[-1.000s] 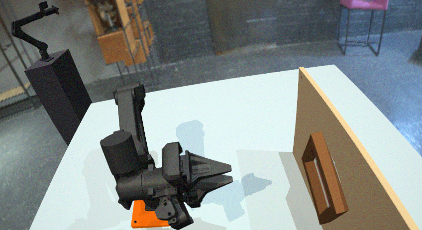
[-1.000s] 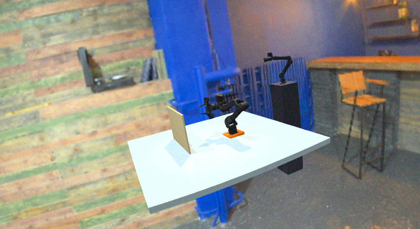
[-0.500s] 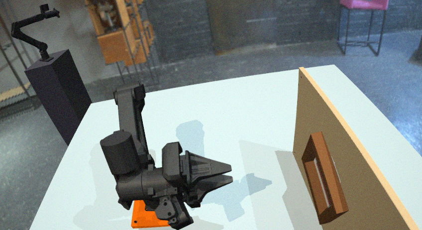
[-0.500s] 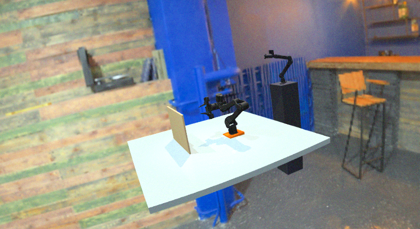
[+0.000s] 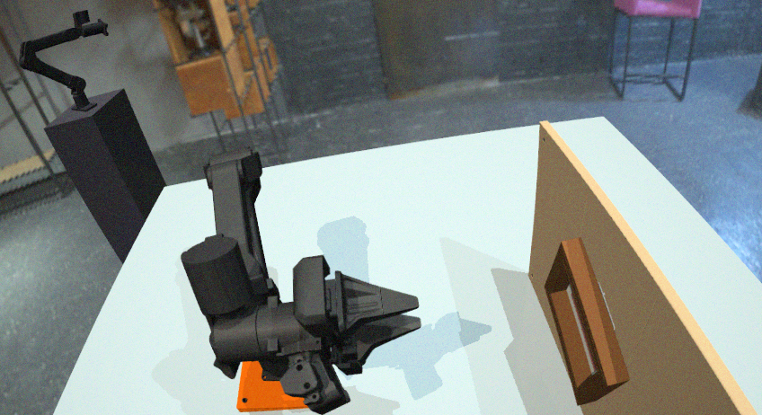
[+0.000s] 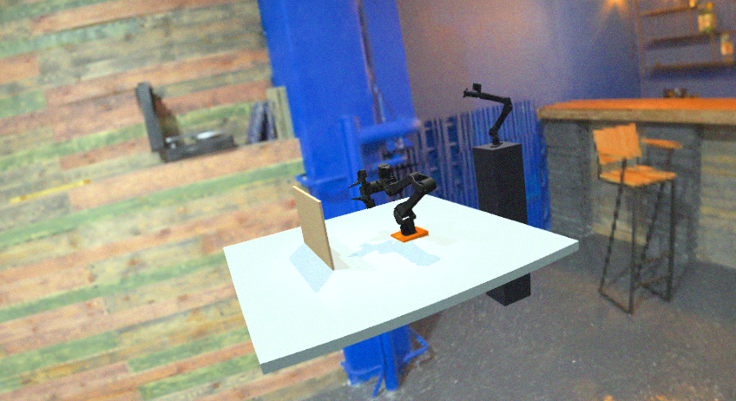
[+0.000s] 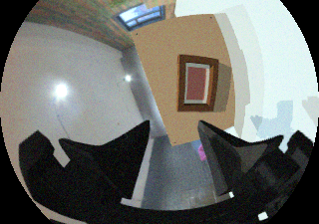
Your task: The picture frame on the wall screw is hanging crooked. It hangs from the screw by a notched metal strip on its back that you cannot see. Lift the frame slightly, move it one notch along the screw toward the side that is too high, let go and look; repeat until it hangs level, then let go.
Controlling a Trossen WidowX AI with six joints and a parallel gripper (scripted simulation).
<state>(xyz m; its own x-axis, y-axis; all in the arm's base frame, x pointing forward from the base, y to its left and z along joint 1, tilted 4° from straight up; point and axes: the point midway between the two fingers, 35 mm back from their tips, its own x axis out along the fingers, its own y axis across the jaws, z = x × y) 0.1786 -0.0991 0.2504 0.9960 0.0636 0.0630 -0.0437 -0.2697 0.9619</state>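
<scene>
My gripper tip is 19 cm short of the brown picture frame, 2 cm to the right of it and 9 cm above it. From my gripper tip the other things lie so: tan wall board 21 cm ahead, 2 cm to the left, 10 cm below.
</scene>
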